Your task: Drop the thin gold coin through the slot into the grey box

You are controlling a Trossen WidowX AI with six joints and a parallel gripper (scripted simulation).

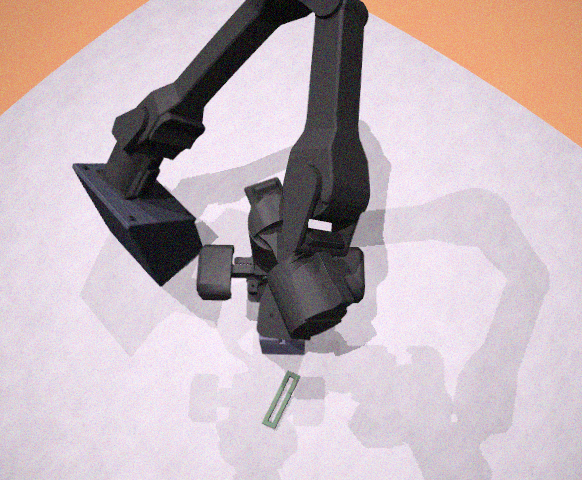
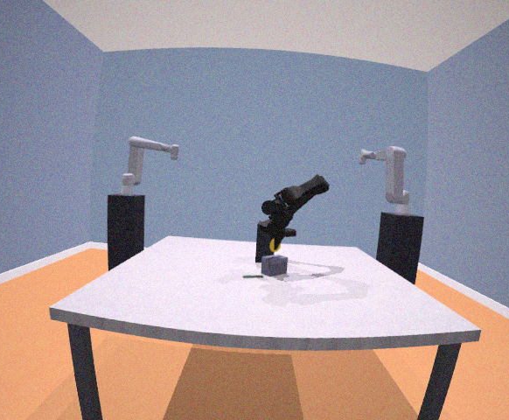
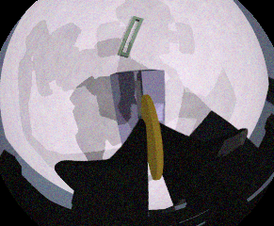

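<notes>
Now: gripper tip 2 cm below the gold coin.
</notes>
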